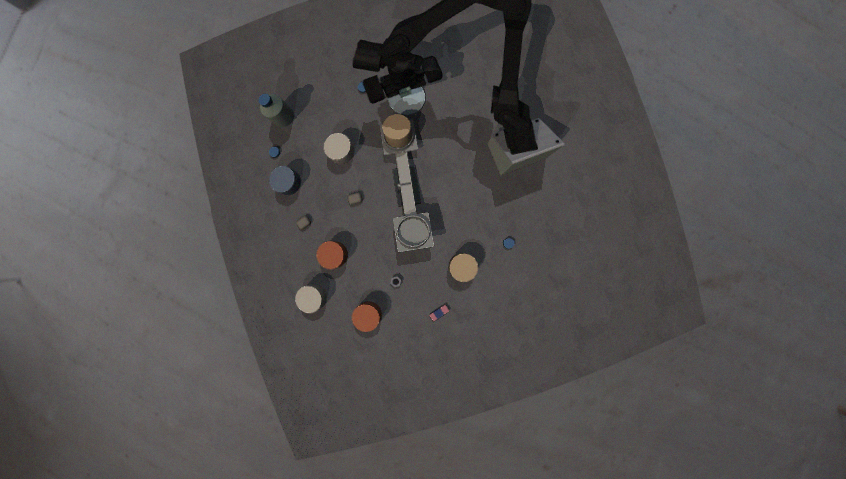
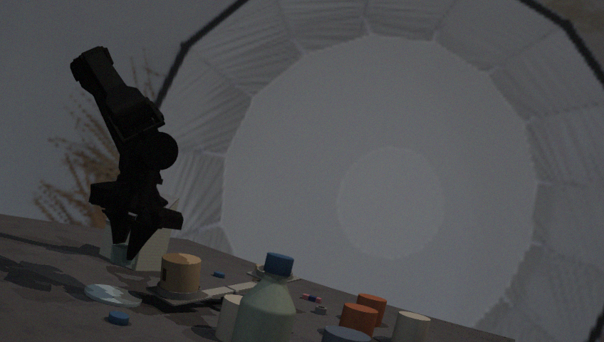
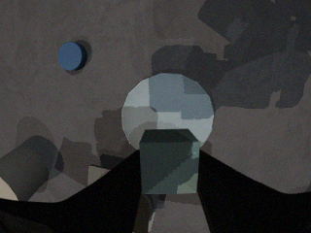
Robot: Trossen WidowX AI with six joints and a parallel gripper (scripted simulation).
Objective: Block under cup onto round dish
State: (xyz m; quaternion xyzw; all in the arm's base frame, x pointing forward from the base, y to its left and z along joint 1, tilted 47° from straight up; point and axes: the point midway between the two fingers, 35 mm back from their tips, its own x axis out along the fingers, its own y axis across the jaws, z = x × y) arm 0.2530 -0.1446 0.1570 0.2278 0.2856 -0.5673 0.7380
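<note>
The round dish is 7 cm below my gripper tip. From my gripper tip the other things lie so: nut: 48 cm to the left, 12 cm ahead, 7 cm below; then grey-green block: right at my gripper tip; then green bottle: 34 cm ahead, 4 cm above, 3 cm to the right.
</note>
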